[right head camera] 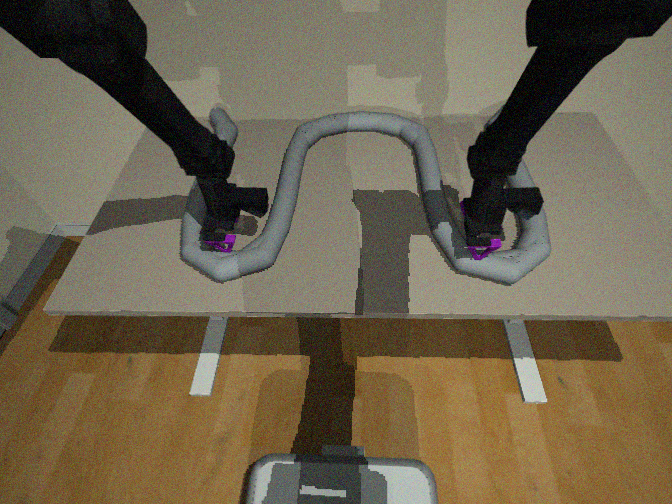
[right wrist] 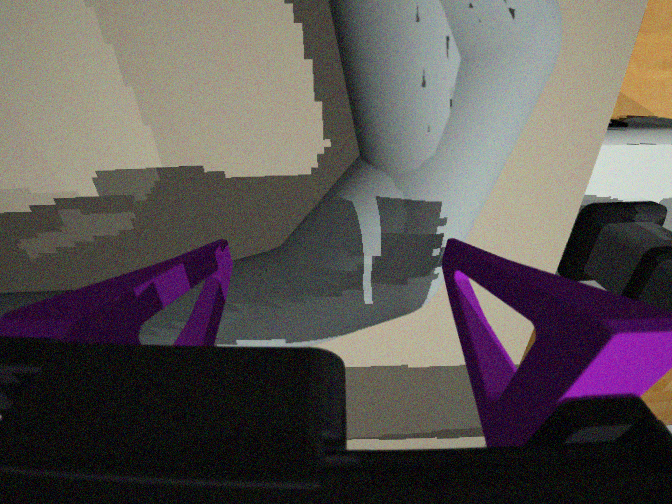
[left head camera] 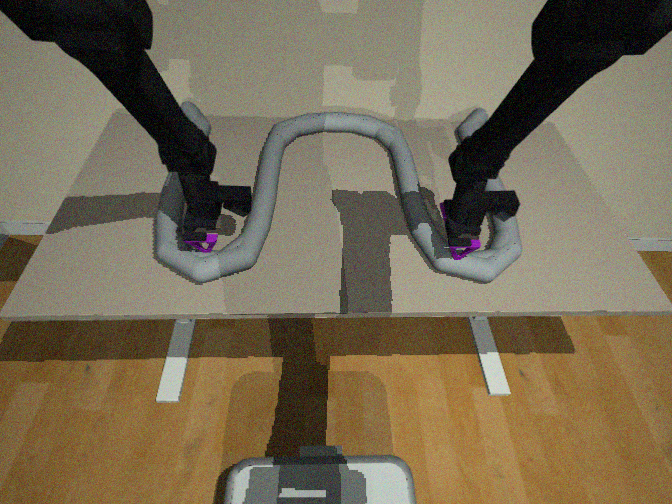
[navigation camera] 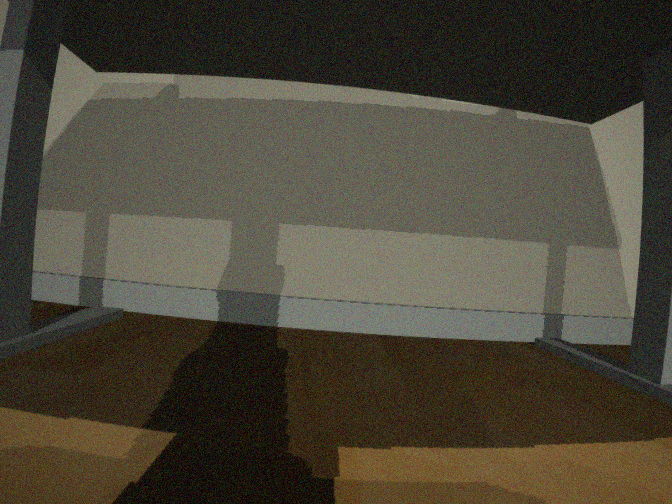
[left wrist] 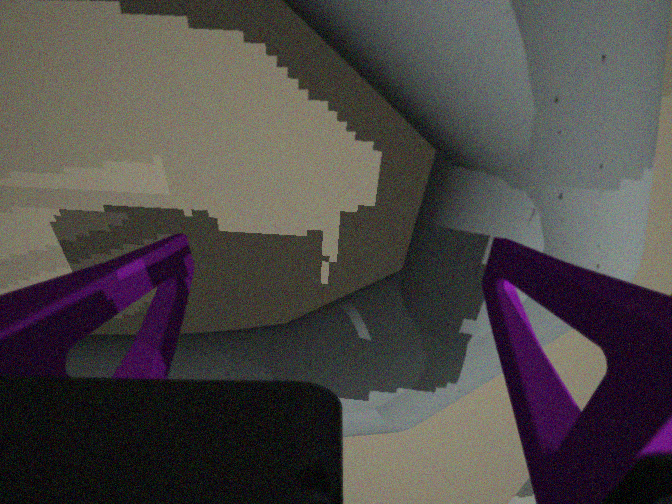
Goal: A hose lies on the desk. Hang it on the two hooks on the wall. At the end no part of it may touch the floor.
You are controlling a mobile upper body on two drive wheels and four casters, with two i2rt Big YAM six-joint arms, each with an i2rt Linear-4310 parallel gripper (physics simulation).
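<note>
A thick grey hose [left head camera: 336, 125] lies on the beige desk [left head camera: 336, 282] in a wavy line, with a loop at each side and an arch in the middle. My left gripper [left head camera: 199, 245] is open, low over the left loop, its purple fingers astride the hose [left wrist: 379, 336]. My right gripper [left head camera: 461, 249] is open, low over the right loop, its fingers on either side of the hose [right wrist: 347, 282]. Both hose ends [left head camera: 192, 115] lie near the desk's far edge. The wall hooks are not in view.
The desk stands against a beige wall [left head camera: 336, 48] on white legs [left head camera: 174, 360]. Wooden floor [left head camera: 488, 434] lies in front. My grey base [left head camera: 319, 480] is at the bottom. The navigation view shows the desk's underside and a baseboard [navigation camera: 325, 317].
</note>
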